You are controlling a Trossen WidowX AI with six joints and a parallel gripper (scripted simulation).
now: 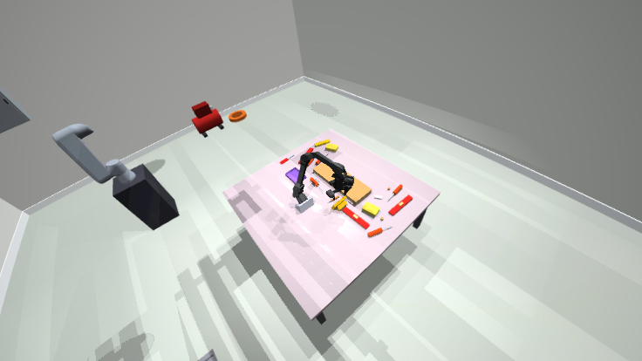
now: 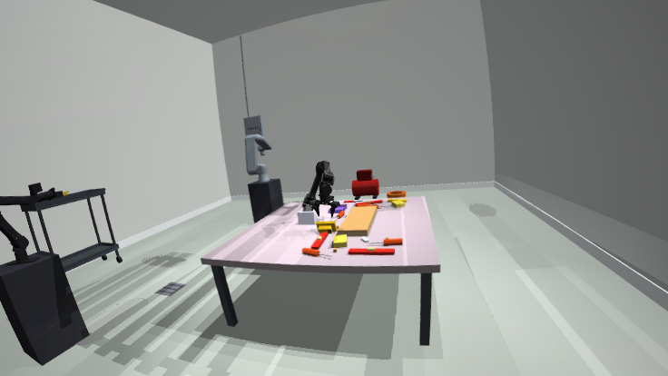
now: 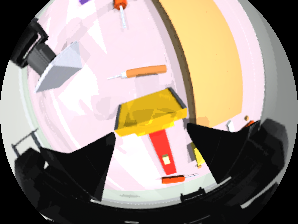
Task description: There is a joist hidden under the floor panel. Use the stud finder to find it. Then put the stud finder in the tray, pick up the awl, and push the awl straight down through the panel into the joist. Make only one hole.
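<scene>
Now: the yellow stud finder 8 cm below my gripper tip, 2 cm to the right of it and 1 cm ahead of it. From my gripper tip the other things lie so: orange-handled awl (9 cm below, 8 cm to the left, 2 cm behind); then purple tray (51 cm to the left, 9 cm below, 8 cm behind).
</scene>
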